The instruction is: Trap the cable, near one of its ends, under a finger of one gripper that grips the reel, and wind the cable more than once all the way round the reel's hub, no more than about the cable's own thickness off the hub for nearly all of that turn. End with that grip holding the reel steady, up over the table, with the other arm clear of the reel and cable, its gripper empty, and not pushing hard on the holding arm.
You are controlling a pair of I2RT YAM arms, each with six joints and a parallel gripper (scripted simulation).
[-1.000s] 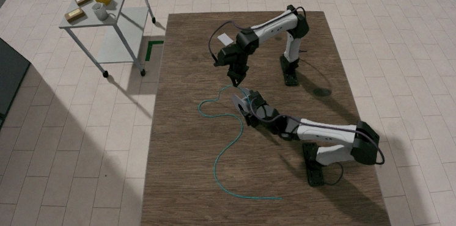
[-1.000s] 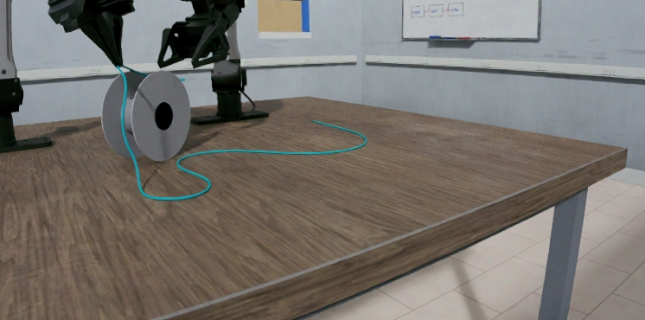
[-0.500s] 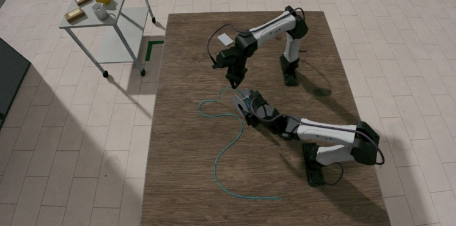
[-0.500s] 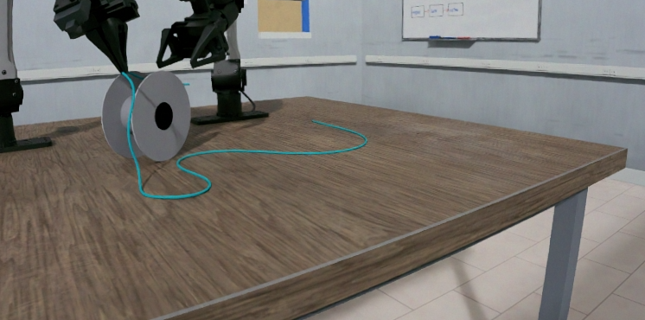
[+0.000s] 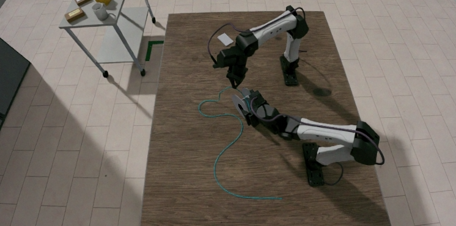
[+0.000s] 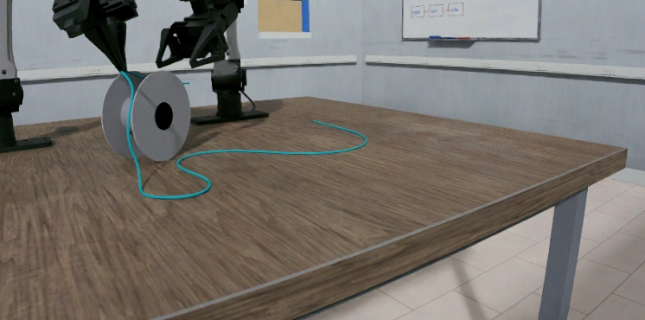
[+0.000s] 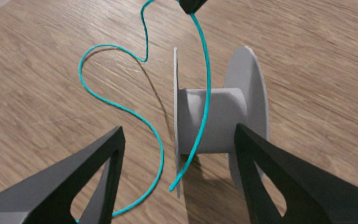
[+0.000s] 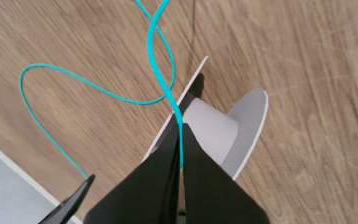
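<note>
My right hand is 90 mm above the grey reel, 50 mm to the right of it and 50 mm past it. The rest, counted from my right hand: white card (450 mm to the right, 160 mm below, 10 mm ahead).
My left hand is 90 mm above the grey reel and 50 mm to the left of it. Also, from my left hand: white card: 560 mm to the right, 160 mm below, 60 mm ahead.
</note>
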